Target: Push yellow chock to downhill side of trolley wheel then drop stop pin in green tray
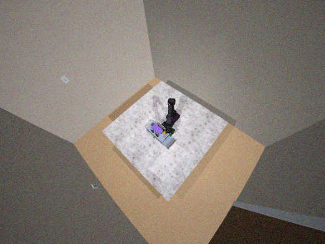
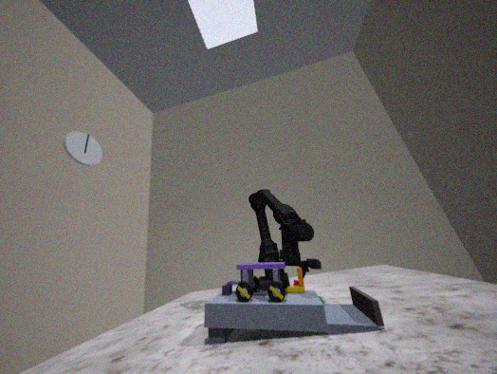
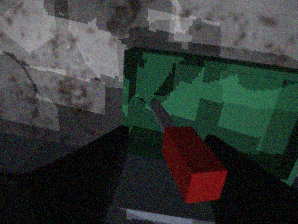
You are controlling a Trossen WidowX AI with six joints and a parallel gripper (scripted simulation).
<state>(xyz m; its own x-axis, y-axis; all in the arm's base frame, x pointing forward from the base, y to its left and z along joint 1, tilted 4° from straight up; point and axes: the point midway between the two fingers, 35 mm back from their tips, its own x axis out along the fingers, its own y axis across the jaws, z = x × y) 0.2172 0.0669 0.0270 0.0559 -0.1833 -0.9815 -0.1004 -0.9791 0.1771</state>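
My gripper tip is 7 cm short of the yellow chock and 3 cm below it. The rest, counted from my gripper tip: purple trolley (11 cm ahead, 9 cm to the right, 6 cm above); grey ramp (11 cm ahead, 9 cm to the right); red-headed stop pin (right at my gripper tip).
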